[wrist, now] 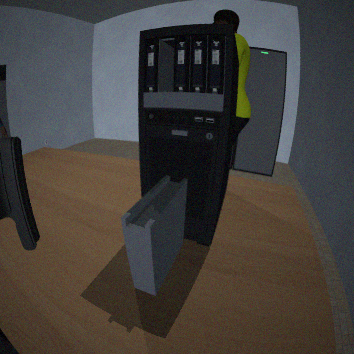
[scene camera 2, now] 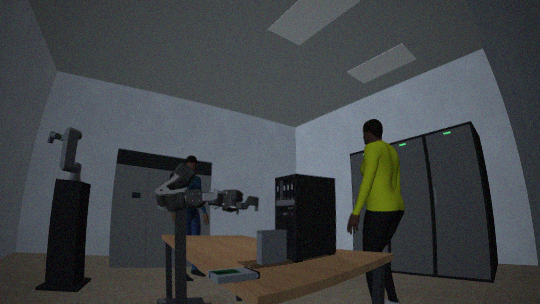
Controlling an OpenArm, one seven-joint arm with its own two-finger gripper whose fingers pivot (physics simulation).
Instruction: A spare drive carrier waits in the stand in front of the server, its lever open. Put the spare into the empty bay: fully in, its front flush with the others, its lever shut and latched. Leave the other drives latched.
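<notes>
The spare drive carrier (scene camera 2: 233, 275), a flat grey box with a green board on its face, lies at the table's near left edge and seems to overhang it; its lever cannot be made out. The grey stand (scene camera 2: 271, 247) (wrist: 169, 252) is upright in front of the black server (scene camera 2: 315, 215) (wrist: 182, 162), its slot empty. The empty bay (wrist: 166, 67) is second from the left, between the leftmost drive (wrist: 151, 67) and the other drives (wrist: 198, 65), whose levers look shut. My gripper (scene camera 2: 247, 205) is open and empty, above the table and left of the server; one finger shows at the wrist view's left.
The wooden table (scene camera 2: 320, 277) (wrist: 270, 280) carries the stand and server. A person in yellow (scene camera 2: 382, 175) (wrist: 243, 75) stands behind the server, beside dark cabinets (scene camera 2: 457, 200) (wrist: 262, 115). A person in blue (scene camera 2: 194, 220) stands behind the arm. Another arm (scene camera 2: 71, 150) is on a black pedestal at left.
</notes>
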